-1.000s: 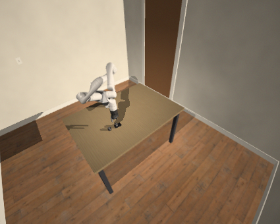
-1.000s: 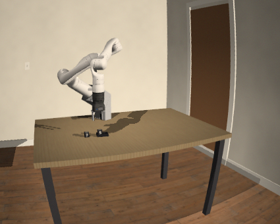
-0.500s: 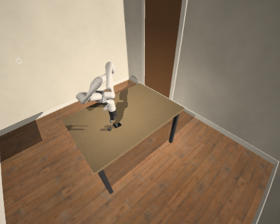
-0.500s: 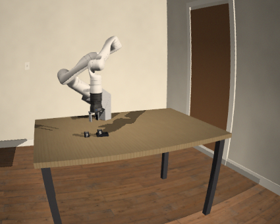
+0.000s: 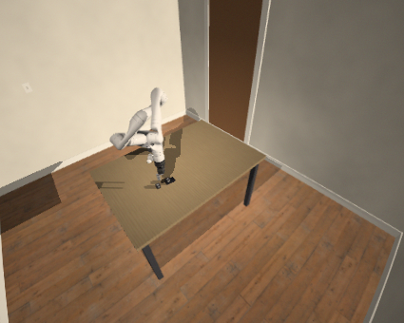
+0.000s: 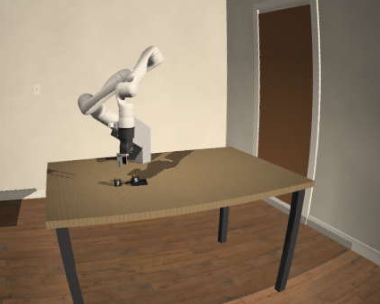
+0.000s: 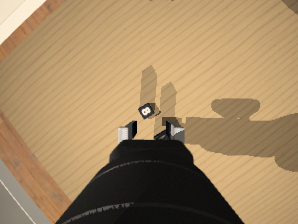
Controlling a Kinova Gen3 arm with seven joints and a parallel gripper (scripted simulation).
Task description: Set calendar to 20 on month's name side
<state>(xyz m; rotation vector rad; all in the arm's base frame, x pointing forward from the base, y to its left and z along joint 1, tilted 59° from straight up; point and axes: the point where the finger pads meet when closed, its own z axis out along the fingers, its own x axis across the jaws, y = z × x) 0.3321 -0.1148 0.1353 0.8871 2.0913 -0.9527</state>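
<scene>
The dark cube lies 100 mm below my hand, 20 mm to the right of it and 10 mm behind it. From my hand the other things lie so: dark tray 110 mm below, 70 mm to the left, 30 mm ahead.
</scene>
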